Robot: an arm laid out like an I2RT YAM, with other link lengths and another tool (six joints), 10 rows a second.
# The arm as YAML. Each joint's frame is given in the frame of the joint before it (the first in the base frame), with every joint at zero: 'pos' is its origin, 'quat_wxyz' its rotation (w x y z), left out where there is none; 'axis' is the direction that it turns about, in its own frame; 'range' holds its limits. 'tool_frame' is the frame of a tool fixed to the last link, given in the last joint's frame.
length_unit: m
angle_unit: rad
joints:
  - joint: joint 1
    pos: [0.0, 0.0, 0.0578]
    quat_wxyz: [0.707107, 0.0, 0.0, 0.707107]
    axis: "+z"
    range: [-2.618, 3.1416]
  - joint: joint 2
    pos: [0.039, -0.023, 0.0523]
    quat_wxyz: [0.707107, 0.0, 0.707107, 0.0]
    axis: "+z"
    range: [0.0, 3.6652]
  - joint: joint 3
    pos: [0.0, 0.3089, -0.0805]
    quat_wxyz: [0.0, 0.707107, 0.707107, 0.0]
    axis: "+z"
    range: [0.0, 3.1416]
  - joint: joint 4
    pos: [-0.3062, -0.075, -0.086]
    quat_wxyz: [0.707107, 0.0, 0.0, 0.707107]
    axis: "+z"
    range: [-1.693, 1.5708]
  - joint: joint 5
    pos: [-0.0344, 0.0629, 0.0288]
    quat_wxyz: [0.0, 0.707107, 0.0, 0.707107]
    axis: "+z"
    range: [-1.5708, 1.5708]
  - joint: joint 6
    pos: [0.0, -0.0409, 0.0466]
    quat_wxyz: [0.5, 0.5, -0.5, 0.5]
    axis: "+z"
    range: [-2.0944, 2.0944]
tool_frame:
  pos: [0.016, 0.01, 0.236]
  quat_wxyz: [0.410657, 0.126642, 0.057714, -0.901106]
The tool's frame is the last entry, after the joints.
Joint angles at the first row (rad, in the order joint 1, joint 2, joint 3, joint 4, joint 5, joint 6):
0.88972, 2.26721, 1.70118, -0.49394, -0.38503, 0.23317
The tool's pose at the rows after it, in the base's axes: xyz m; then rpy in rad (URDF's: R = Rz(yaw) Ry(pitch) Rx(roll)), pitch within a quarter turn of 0, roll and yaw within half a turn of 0:
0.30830 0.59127 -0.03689 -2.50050 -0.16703 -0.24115
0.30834 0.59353 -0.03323 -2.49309 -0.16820 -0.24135
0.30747 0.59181 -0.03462 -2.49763 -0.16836 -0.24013
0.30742 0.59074 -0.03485 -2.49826 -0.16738 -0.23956
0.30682 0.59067 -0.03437 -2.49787 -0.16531 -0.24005
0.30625 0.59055 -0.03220 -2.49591 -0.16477 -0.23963
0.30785 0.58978 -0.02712 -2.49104 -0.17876 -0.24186
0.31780 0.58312 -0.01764 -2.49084 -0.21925 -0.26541
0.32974 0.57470 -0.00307 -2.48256 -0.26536 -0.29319
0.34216 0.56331 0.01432 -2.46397 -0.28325 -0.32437
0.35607 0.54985 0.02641 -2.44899 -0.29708 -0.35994
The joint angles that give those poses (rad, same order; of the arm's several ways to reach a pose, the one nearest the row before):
0.89126, 2.26420, 1.70578, -0.49394, -0.38349, 0.23317
0.89276, 2.26110, 1.70883, -0.49240, -0.38503, 0.23470
0.89277, 2.25956, 1.70428, -0.49394, -0.38348, 0.23318
0.89124, 2.25801, 1.70119, -0.49395, -0.38502, 0.23164
0.89127, 2.25649, 1.69968, -0.49393, -0.38656, 0.23316
0.89124, 2.25191, 1.69816, -0.49548, -0.38808, 0.23315
0.89277, 2.23813, 1.69198, -0.49393, -0.37742, 0.23012
0.89124, 2.20595, 1.67667, -0.49393, -0.33455, 0.23007
0.88667, 2.16303, 1.65680, -0.49244, -0.29000, 0.22705
0.86523, 2.11713, 1.63376, -0.49242, -0.27920, 0.22550
0.83917, 2.07873, 1.60764, -0.48628, -0.27000, 0.22548

